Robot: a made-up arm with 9 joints.
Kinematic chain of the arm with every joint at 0, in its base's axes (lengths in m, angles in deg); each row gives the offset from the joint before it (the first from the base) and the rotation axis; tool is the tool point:
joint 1: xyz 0 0 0.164 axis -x
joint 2: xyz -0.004 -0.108 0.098 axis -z
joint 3: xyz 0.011 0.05 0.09 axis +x
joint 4: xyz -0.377 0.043 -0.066 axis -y
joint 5: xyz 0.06 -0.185 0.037 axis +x
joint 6: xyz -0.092 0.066 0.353 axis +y
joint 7: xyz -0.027 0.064 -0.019 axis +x
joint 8: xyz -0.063 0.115 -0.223 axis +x
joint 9: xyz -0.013 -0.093 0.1 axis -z
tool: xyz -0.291 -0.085 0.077
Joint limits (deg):
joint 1: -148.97..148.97
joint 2: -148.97..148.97
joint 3: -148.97..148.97
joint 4: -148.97..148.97
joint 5: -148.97..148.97
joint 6: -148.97..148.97
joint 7: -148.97..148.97
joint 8: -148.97..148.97
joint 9: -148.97..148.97
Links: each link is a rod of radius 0.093 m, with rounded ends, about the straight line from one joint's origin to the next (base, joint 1, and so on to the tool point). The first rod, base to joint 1, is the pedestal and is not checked.
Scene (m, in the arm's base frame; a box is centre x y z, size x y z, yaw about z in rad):
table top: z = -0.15
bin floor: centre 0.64 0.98 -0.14 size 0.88 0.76 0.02 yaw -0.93
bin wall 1: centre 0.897 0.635 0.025 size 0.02 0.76 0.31 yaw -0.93
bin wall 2: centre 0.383 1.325 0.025 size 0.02 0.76 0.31 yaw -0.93
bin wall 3: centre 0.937 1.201 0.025 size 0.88 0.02 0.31 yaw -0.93
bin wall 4: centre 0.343 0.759 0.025 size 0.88 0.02 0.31 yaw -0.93
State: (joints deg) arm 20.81 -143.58 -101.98 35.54 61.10 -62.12 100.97 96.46 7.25
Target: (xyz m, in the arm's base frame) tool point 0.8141 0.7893 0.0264
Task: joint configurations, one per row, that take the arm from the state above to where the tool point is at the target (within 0.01 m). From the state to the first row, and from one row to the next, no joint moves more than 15 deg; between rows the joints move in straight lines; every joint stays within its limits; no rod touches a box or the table.
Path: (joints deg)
1: 31.07 -142.76 -100.55 47.83 69.61 -59.00 110.27 101.71 4.57
2: 41.32 -141.95 -99.11 60.11 78.11 -55.88 119.58 106.97 1.89
3: 51.58 -141.13 -97.68 72.40 86.62 -52.76 128.88 112.22 -0.78
4: 61.83 -140.32 -96.24 84.69 95.12 -49.64 138.18 117.48 -3.46
5: 72.09 -139.50 -94.81 96.98 103.63 -46.52 147.49 122.73 -6.14
6: 83.46 -148.97 -86.62 98.73 102.29 -44.31 147.67 124.39 -10.03

